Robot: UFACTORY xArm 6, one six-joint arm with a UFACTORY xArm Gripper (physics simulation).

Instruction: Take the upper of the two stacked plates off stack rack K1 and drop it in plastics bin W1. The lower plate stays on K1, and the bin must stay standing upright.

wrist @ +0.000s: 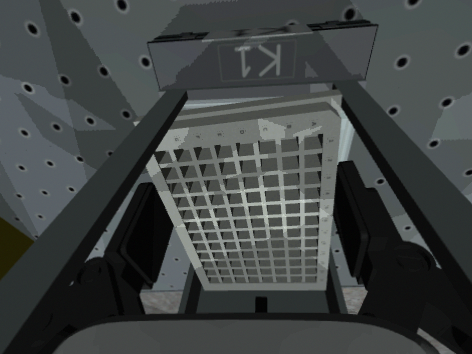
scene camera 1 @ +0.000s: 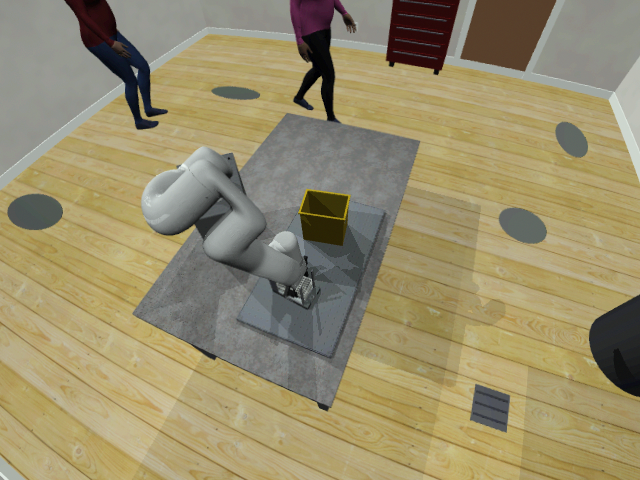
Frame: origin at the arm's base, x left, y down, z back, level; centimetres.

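Seen in the pictures: gripper, fingertip midpoint: (wrist: 244, 193) (scene camera 1: 299, 285).
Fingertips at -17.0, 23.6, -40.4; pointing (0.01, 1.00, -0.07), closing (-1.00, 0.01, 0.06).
Offsets run from my fingertips to a thing's top centre, as dx, dy, dz. "pt": to the spot under its first point. Level surfaces: height alone.
The upper plate @[+0.1, -0.8, +2.0] (scene camera 1: 306, 284) (wrist: 250, 200), a pale grid of square wells, sits in stack rack K1 @[pt +1.5, +2.6, -5.8] (wrist: 187, 67) between its dark posts. It lies slightly skewed to the rack, with its far left corner at the left post. A pale bluish edge below it @[pt -5.0, +0.8, -1.3] (wrist: 346, 145) looks like the lower plate, mostly hidden. My gripper (wrist: 244, 193) is open and empty, its black fingers apart on the left and right of the upper plate. In the scene view the gripper is low at the rack, partly hidden by the arm. Plastics bin W1 @[+29.7, -13.8, +0.2] (scene camera 1: 324, 227) (wrist: 11, 247) is yellow and stands upright.
The bin stands behind the rack in the scene view, on the same perforated grey board @[dy +4.2] (scene camera 1: 325, 338) (wrist: 430, 105). The board lies on a grey table @[dy +5.5] (scene camera 1: 341, 149). The white arm (scene camera 1: 235, 232) reaches over the table from the left. Two people stand beyond the table.
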